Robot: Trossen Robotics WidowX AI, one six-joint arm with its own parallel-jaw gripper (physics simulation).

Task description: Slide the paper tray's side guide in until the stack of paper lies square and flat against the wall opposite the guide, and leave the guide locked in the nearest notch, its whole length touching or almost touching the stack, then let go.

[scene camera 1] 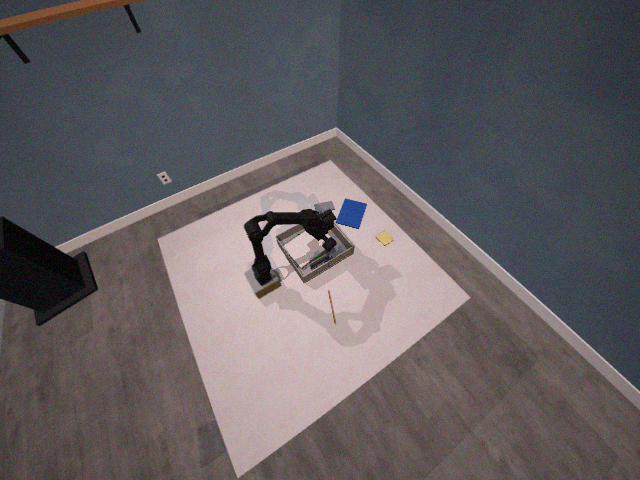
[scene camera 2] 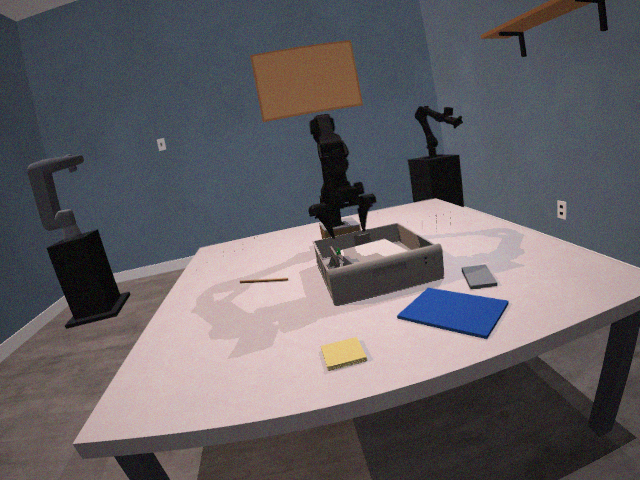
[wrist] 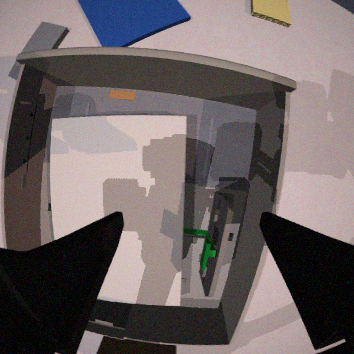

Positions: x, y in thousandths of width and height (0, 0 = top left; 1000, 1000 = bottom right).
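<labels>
The robot's scene contains a white paper stack, visible in the wrist view (383, 465) as well as in scene camera 1 (474, 520) and scene camera 2 (595, 518).
</labels>
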